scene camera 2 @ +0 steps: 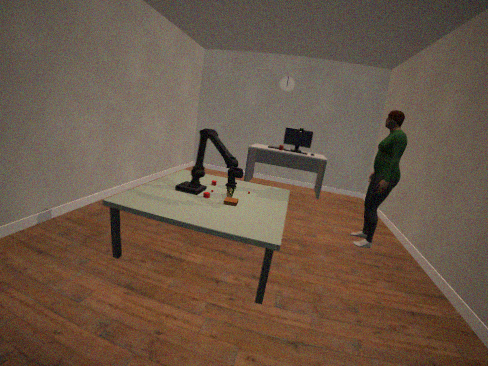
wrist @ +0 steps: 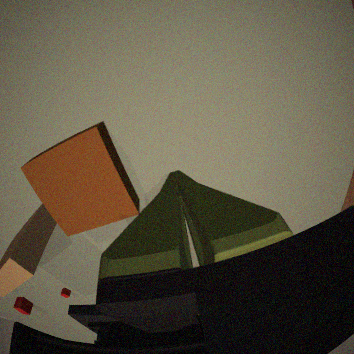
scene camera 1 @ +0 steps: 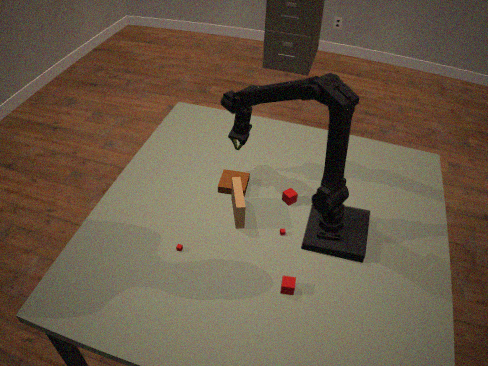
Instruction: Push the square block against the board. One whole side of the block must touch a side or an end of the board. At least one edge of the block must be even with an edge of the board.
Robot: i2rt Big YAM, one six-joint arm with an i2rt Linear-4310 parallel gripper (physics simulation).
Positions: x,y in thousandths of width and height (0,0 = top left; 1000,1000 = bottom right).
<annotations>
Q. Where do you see a tan board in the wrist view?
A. At 86,682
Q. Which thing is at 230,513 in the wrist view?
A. A square block.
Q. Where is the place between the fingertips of my gripper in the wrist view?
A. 499,507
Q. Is my gripper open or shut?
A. Shut.
</annotations>
